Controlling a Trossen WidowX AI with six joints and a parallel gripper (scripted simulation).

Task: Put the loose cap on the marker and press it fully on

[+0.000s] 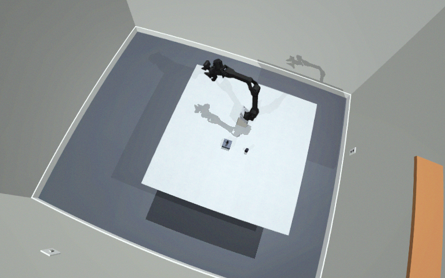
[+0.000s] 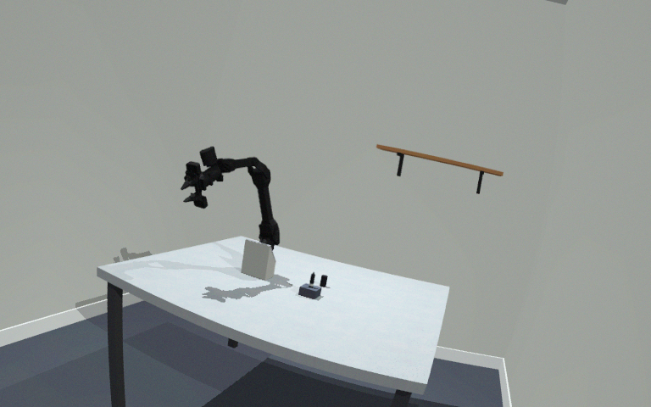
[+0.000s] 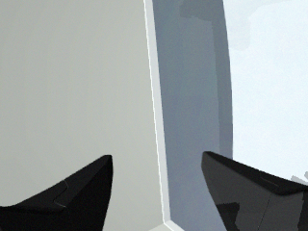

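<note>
Now: gripper tip 470 mm short of the dark cap, 540 mm to the right of it and 320 mm above it. From my gripper tip the other things lie so: holder block (460 mm ahead, 360 mm to the left, 330 mm below).
</note>
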